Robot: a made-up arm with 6 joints. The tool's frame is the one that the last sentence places.
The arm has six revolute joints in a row. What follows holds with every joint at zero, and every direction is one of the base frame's.
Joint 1 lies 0.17 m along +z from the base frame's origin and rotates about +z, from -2.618 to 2.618 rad.
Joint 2 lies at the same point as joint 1 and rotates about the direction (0.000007, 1, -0.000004), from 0 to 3.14 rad.
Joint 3 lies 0.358 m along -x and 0.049 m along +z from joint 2 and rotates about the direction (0.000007, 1, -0.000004), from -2.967 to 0 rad.
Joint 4 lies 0.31 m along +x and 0.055 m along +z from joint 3 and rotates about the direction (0.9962, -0.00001, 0.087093), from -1.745 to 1.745 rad.
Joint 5 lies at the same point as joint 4 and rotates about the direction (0.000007, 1, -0.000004), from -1.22 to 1.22 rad.
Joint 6 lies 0.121 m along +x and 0.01 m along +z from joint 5 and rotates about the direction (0.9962, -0.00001, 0.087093), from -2.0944 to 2.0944 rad.
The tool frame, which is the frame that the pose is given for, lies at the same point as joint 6; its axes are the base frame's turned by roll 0, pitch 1.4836 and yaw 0 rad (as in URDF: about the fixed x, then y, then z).
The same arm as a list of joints. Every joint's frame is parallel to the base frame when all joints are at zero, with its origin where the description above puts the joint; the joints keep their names.
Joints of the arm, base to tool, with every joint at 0 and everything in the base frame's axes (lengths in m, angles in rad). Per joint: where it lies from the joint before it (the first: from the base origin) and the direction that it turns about. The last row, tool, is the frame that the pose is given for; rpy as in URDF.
joint 1: axis 0 0 1 xyz 0.0000 0.0000 0.1700
joint 2: axis 0 1 0 xyz 0.0000 0.0000 0.0000
joint 3: axis 0 1 0 xyz -0.3580 0.0000 0.0490
joint 4: axis 0.9962 0 0.0871 xyz 0.3100 0.0000 0.0550
joint 5: axis 0 1 0 xyz 0.0000 0.0000 0.0000
joint 6: axis 0.9962 0 0.0871 xyz 0.1210 0.0000 0.0100
tool: xyz 0.0000 0.0000 0.0000 rpy 0.0000 1.4836 0.0000
Joint limits (rad, base to tool): -2.6180..2.6180 0.0000..3.1400 -2.9670..0.0000 -1.7450..1.7450 -1.2200..1.2200 -2.0944..2.0944

